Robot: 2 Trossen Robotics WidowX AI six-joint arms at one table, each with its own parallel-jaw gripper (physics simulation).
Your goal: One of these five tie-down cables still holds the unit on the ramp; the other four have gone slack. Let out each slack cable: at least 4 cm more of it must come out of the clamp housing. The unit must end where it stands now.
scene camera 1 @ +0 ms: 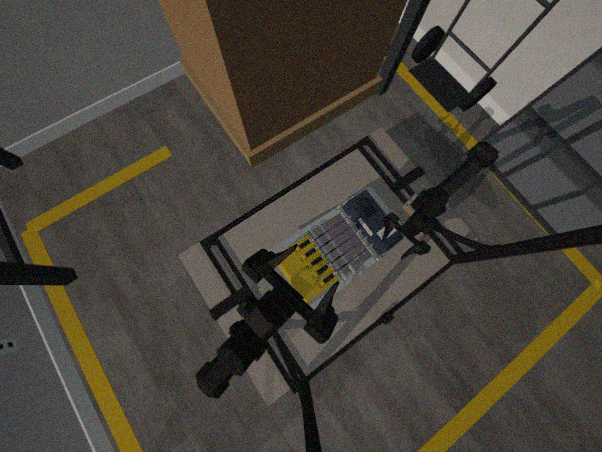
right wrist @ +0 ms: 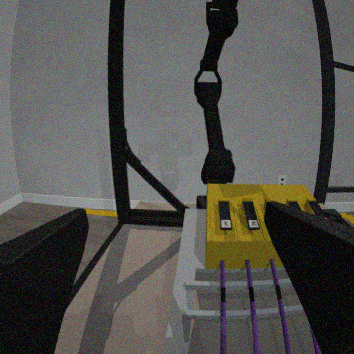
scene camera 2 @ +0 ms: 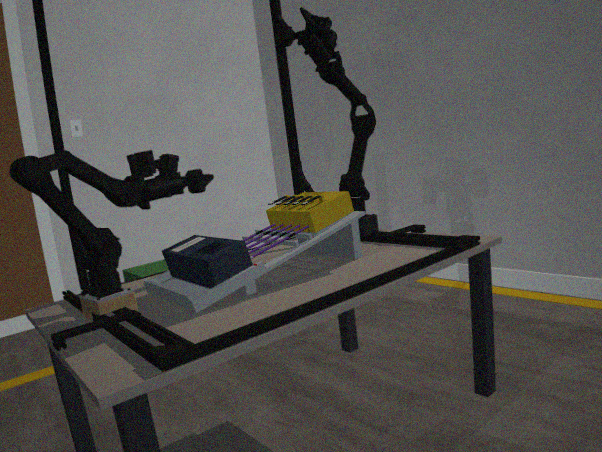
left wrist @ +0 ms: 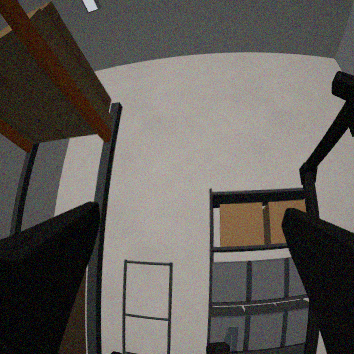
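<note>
The yellow clamp housing (scene camera 1: 300,274) (scene camera 2: 332,209) (right wrist: 235,192) sits at the upper end of the pale ramp (scene camera 2: 320,236) (right wrist: 192,250). Black levers with white labels lie in its slots. Purple cables with black bands run down to the dark blue unit (scene camera 1: 367,207) (scene camera 2: 205,262) at the lower end. I cannot tell which cable is taut. My left gripper (scene camera 1: 316,265) (scene camera 2: 290,18) (left wrist: 195,216) is open and empty, high above the housing's end. My right gripper (scene camera 1: 395,246) (scene camera 2: 210,178) (right wrist: 177,215) is open and empty, above the unit, facing the housing; its finger hides part of the housing and cables.
A black frame (scene camera 2: 300,316) borders the table (scene camera 2: 220,320), with uprights beside it. A green object (scene camera 2: 145,270) lies behind the unit. A wooden block (scene camera 2: 110,304) is at the right arm's base. A shelf rack (left wrist: 211,225) stands beyond the table.
</note>
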